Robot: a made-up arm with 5 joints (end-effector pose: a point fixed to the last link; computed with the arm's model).
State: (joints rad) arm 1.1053 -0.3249 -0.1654 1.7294 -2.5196
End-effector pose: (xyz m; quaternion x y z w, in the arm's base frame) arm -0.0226 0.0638 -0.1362 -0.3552 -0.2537 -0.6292 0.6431
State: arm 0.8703 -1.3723 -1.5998 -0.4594 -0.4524
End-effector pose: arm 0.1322 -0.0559 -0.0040 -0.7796 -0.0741 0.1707 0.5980
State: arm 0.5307 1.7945 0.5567 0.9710 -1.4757
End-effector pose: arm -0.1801 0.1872 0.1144 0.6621 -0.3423 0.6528 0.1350
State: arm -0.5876 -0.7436 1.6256 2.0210 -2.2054
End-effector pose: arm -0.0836 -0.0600 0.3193 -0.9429 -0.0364 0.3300 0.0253
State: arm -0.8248 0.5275 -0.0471 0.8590 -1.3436
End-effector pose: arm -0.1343 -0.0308 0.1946 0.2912 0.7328 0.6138 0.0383
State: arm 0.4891 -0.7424 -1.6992 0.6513 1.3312
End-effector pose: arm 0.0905 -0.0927 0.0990 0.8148 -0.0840 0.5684 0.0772
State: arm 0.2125 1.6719 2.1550 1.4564 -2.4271
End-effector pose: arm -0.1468 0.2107 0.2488 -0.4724 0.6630 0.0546 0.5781
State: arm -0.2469 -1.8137 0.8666 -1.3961 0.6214
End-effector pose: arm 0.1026 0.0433 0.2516 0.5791 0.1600 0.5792 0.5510
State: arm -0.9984 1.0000 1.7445 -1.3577 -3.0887
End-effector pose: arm -0.1030 0.1700 0.2149 0.3966 0.5181 -0.2242 0.7240
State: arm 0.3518 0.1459 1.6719 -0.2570 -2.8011
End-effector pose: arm -0.0776 -0.1139 0.0809 -0.7171 -0.6668 -0.1768 0.0995
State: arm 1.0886 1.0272 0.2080 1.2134 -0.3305
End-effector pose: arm -0.2048 0.0973 0.0052 0.0121 0.4347 -0.9003 0.0212
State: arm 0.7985 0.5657 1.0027 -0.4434 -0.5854
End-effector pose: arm -0.1306 -0.0793 0.0457 0.0455 -0.2560 -0.8964 0.3590
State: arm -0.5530 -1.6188 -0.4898 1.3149 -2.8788
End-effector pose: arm 0.1549 0.0576 0.0595 -0.1540 -0.9135 -0.1402 0.3496
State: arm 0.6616 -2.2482 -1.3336 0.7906 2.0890
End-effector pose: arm 0.1040 0.1104 0.1916 -0.1000 -0.3731 -0.8725 0.2991
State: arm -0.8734 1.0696 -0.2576 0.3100 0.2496
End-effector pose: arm -0.1835 0.0768 0.1763 0.2064 -0.8534 -0.3357 0.3413
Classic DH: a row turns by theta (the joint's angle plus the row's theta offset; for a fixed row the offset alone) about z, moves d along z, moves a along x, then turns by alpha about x. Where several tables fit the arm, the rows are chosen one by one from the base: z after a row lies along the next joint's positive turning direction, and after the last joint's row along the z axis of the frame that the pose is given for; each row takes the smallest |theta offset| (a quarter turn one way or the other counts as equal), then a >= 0, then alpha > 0; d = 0 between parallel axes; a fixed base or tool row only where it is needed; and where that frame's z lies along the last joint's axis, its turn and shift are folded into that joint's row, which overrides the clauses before.
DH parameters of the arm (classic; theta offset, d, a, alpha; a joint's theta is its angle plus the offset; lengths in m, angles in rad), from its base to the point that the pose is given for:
base (fixed): 1.5708 0.074 0.089 1.5708
joint 1: 0 -0.015 -0.025 1.5708
joint 2: 1.4641 -0.0452 -0.0779 1.3942
joint 3: 1.3616 -0.0209 0.0334 0.5879
joint 4: -1.2998 -0.1169 0.0822 1.6036
joint 5: -1.1037 0.0565 -0.002 1.5708
tool (fixed): 0 -0.003 0 0

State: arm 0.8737 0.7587 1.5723 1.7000 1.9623
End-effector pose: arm -0.2604 0.0240 0.1340 -0.1946 -0.4383 0.5650 0.6714
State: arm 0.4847 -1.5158 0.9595 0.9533 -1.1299
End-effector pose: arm 0.1675 -0.0516 0.0048 -0.0360 -0.4667 -0.3098 0.8276
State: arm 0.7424 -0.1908 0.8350 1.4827 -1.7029
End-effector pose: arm -0.1412 -0.0704 -0.0880 -0.5327 -0.0494 -0.4727 0.7003
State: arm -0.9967 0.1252 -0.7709 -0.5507 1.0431
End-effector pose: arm -0.1386 0.0684 0.2623 0.2716 -0.3989 0.4954 0.7222
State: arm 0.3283 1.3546 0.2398 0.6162 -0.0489
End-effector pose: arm -0.2053 0.0641 0.0791 -0.0672 0.2158 0.9730 0.0467
